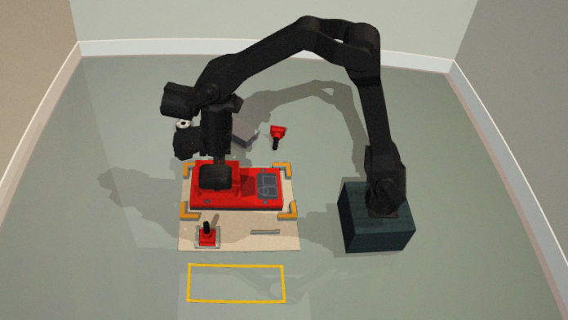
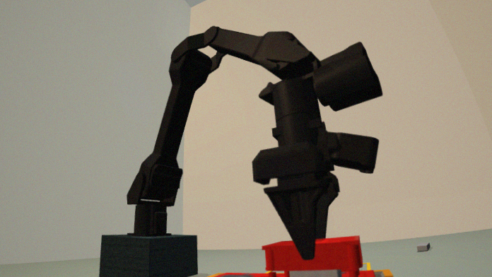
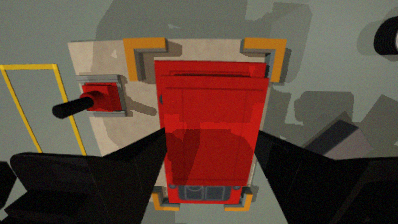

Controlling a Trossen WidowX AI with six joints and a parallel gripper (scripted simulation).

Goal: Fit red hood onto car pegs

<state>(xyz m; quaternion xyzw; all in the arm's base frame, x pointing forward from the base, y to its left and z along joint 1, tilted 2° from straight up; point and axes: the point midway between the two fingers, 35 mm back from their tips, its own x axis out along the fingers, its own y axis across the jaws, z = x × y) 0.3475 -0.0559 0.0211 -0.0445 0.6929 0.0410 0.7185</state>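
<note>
My gripper tip is now 3 cm above the grey engine block. From my gripper tip the other things lie so: black wheel: 19 cm to the right, 12 cm ahead, 4 cm below; red hood: 1 cm above; jig: 4 cm below, 4 cm behind, 2 cm to the left.
</note>
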